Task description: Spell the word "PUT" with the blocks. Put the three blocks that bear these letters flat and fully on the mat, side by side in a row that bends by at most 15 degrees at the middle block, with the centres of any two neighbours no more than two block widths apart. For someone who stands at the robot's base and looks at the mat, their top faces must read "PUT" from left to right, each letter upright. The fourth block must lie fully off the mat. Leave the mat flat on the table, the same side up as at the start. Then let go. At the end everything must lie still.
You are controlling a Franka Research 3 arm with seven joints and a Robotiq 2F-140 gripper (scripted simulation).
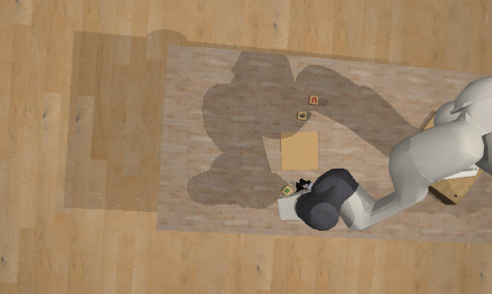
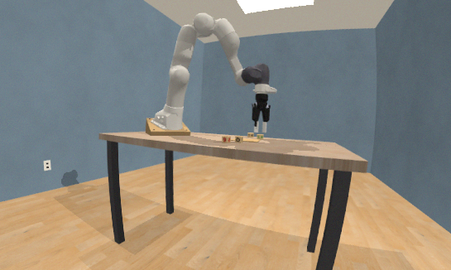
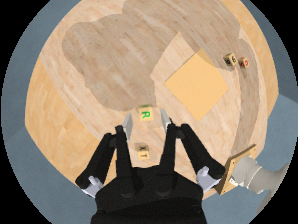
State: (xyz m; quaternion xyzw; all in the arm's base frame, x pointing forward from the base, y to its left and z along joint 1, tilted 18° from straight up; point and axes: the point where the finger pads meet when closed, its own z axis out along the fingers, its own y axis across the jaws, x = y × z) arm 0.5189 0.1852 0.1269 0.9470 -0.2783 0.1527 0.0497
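My gripper is now 6 cm above the green P block. The rest, counted from my hand: T block: 9 cm to the left, 8 cm behind, 6 cm below; then block marked 6: 28 cm to the right, 6 cm below, 4 cm behind; then tan mat: 15 cm to the right, 7 cm below, 4 cm behind.
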